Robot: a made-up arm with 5 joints. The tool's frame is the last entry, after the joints.
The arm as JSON. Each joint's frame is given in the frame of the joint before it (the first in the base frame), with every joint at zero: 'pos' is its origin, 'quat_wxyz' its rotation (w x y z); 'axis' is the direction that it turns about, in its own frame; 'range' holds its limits. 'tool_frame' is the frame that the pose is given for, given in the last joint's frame.
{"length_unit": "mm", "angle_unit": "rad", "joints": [
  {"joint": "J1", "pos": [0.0, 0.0, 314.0], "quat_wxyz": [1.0, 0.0, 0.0, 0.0], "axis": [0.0, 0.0, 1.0], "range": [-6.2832, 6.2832]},
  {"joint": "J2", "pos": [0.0, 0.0, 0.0], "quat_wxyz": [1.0, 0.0, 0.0, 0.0], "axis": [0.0, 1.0, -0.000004], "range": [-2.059, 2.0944]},
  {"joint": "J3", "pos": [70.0, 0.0, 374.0], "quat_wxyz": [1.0, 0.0, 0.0, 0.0], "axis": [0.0, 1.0, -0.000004], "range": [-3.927, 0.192]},
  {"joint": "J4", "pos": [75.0, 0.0, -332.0], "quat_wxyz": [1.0, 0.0, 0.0, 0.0], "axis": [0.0, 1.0, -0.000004], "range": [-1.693, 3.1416]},
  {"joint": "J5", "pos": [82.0, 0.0, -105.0], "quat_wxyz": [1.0, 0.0, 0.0, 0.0], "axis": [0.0, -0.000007, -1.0], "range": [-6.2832, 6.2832]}
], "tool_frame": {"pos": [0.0, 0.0, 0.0], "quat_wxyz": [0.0, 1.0, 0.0, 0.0]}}
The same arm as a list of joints. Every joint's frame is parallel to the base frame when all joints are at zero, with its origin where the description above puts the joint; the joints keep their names.
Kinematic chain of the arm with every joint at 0, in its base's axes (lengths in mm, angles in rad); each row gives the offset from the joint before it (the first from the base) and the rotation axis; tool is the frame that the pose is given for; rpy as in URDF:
J1: xyz 0.0 0.0 314.0 axis +z
J2: xyz 0.0 0.0 0.0 axis +y
J3: xyz 70.0 0.0 374.0 axis +y
J4: xyz 75.0 0.0 -332.0 axis +y
J5: xyz 82.0 0.0 -105.0 axis -z
tool: xyz 0.0 0.0 0.0 rpy 3.1416 0.0000 0.0000
Joint limits (rad, base to tool): -6.2832..6.2832 -2.0590..2.0944 -3.9270..0.1920 -1.6930..3.1416 -6.2832..6.2832

